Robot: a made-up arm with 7 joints.
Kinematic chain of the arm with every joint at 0, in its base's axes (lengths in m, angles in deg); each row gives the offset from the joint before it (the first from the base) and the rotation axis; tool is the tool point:
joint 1: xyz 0 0 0 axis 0 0.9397 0.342
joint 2: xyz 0 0 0 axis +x
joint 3: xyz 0 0 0 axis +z
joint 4: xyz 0.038 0 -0.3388 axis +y
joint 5: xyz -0.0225 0 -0.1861 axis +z
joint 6: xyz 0 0 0 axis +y
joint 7: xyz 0 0 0 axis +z
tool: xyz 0 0 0
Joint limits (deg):
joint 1: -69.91..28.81
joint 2: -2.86..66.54
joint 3: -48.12..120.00
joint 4: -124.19..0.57
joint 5: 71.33..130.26
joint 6: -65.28..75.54
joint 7: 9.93..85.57
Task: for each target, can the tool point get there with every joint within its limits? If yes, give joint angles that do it. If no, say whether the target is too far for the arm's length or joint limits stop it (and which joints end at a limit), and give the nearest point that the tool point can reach.
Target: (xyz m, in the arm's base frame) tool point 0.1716 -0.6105 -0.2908
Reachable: no: too far | nearest point 0.2932 -0.2408 -0.2049 | short by 0.399 m
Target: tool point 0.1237 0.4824 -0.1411
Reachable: yes | joints -13.24 58.06 66.97 -37.52 84.18 42.71 39.58
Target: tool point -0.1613 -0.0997 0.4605
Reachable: no: joint limits stop it (at a limit: joint 1, joint 2, joint 4) | nearest point 0.1403 0.2054 0.2095 | short by 0.497 m
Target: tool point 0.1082 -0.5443 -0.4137
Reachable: no: too far | nearest point 0.1531 -0.1838 -0.3720 | short by 0.366 m
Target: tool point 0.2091 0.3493 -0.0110
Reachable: yes | joints -24.24 50.02 52.45 -96.78 84.44 16.10 52.30
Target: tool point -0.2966 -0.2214 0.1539
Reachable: no: joint limits stop it (at a limit: joint 1, joint 2, joint 3, joint 4) | nearest point -0.2351 0.1347 -0.1799 | short by 0.492 m
